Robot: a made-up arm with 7 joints.
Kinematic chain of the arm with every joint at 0, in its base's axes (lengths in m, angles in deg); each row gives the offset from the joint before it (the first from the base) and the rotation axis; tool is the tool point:
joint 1: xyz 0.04 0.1 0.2 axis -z
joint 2: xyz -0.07 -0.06 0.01 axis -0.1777 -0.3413 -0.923
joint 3: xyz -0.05 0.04 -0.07 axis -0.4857 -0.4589 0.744
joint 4: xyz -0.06 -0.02 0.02 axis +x
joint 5: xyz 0.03 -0.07 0 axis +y
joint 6: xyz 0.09 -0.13 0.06 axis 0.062 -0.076 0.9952
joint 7: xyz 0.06 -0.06 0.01 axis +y
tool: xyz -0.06 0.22 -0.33
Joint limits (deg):
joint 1: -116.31..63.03
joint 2: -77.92..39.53
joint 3: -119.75..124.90
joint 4: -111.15..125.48
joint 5: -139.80..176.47
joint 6: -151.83..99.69
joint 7: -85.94..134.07
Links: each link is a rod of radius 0.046 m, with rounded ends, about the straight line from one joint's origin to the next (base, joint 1, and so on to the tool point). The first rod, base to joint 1, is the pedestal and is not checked.
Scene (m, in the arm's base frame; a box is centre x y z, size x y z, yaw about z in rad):
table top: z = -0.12
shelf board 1: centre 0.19 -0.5 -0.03 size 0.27 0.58 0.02 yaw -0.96
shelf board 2: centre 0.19 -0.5 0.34 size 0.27 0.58 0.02 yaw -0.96
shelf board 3: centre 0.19 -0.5 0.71 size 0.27 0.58 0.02 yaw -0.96
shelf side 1: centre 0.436 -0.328 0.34 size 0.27 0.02 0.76 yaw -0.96
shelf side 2: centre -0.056 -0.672 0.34 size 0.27 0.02 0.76 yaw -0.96
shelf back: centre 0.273 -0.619 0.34 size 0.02 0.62 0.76 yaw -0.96
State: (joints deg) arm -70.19 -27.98 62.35 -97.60 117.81 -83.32 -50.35
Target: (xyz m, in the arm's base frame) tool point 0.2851 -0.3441 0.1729
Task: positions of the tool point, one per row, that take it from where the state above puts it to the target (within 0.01 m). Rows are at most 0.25 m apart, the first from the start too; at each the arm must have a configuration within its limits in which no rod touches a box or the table.
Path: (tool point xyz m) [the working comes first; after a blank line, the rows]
Joints at the target: -116.31 -77.92 124.90 58.20 55.12 -105.08 114.44
Straight joint move there: touches shelf side 1.

1: 0.2666 -0.3715 0.5260
2: 0.2179 -0.3014 0.5314
3: 0.1591 -0.2126 0.5349
4: 0.2935 -0.0635 0.4366
5: 0.3123 0.0796 0.3039
6: 0.2465 0.1545 0.1702
7: 0.1551 0.1377 0.0673
8: 0.0936 0.0498 0.0169
9: 0.0879 -0.0613 0.0258
10: 0.1274 -0.1491 0.0849
11: 0.1787 -0.1921 0.1729
12: 0.2130 -0.2758 0.1660
13: 0.2851 -0.3441 0.1729

